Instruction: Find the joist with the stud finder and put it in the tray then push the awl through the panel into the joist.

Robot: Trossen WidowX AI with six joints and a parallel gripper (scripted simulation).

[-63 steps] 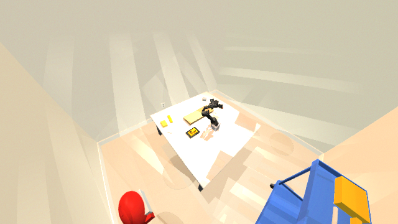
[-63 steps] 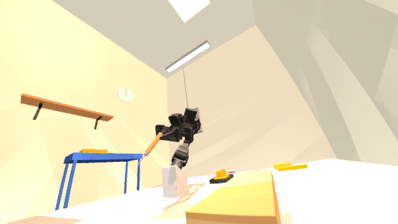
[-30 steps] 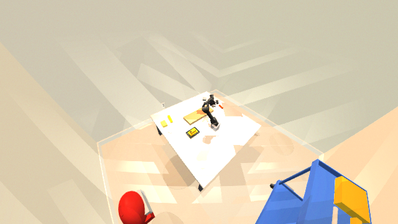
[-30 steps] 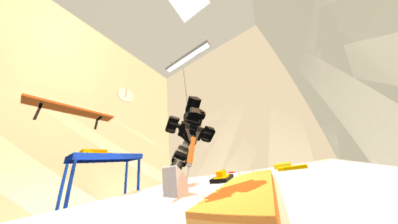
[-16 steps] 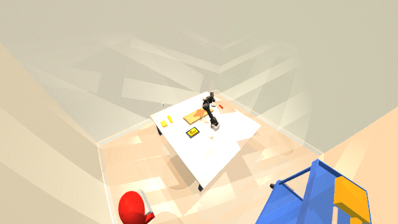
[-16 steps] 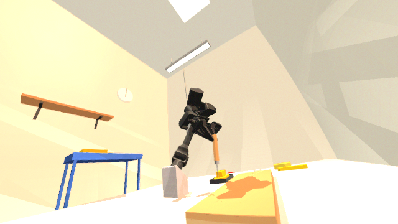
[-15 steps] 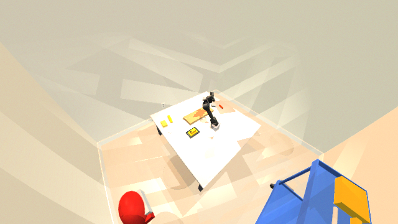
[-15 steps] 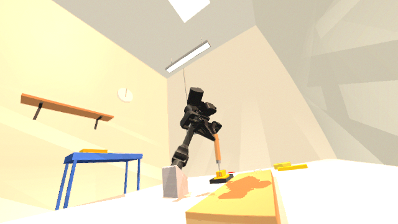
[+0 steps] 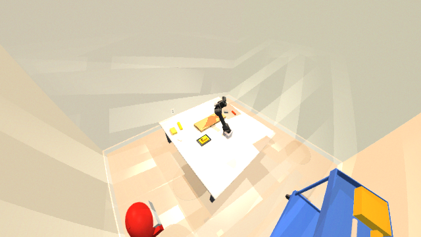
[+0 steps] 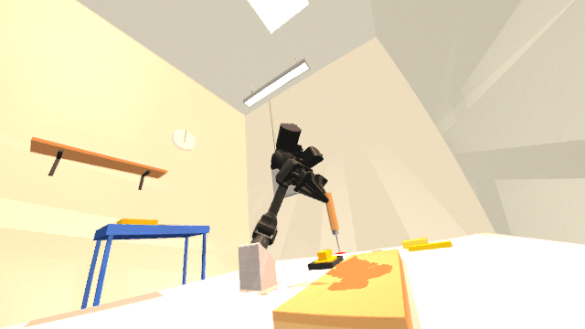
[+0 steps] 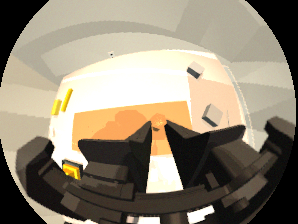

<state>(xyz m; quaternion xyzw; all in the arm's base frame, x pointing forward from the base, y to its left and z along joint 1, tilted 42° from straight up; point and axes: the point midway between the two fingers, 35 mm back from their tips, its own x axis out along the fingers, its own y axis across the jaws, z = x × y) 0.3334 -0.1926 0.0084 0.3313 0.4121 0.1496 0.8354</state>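
The awl lies 50 mm below my gripper tip. From my gripper tip the other things lie so: dark tray (210 mm behind, 450 mm to the left, 190 mm below); orange stud finder (210 mm behind, 460 mm to the left, 150 mm below).
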